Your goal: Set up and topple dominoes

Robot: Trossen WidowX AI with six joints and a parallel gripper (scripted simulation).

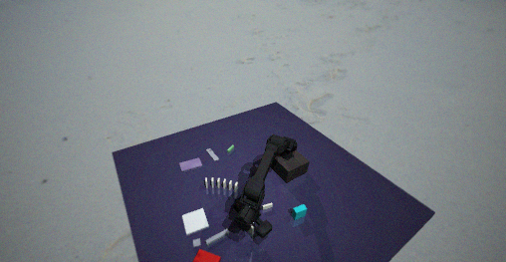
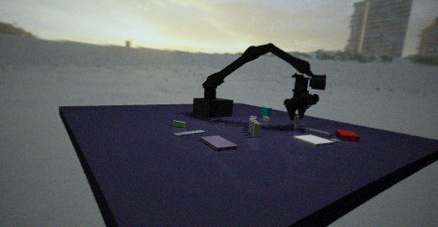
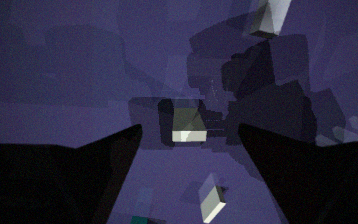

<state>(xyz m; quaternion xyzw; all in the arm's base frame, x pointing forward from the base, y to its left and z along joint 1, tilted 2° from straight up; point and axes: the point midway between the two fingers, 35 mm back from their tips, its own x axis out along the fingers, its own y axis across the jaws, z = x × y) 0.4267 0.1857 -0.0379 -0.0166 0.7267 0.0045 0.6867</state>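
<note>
Now: the grey bar 13 cm ahead of my gripper tip, 7 cm to the right of it and 2 cm below it. The rest, counted from my gripper tip: cube (23 cm behind, 9 cm to the left); then grey square (21 cm ahead, 11 cm to the right, 3 cm below); then red block (22 cm ahead, 2 cm below, 1 cm to the right).
</note>
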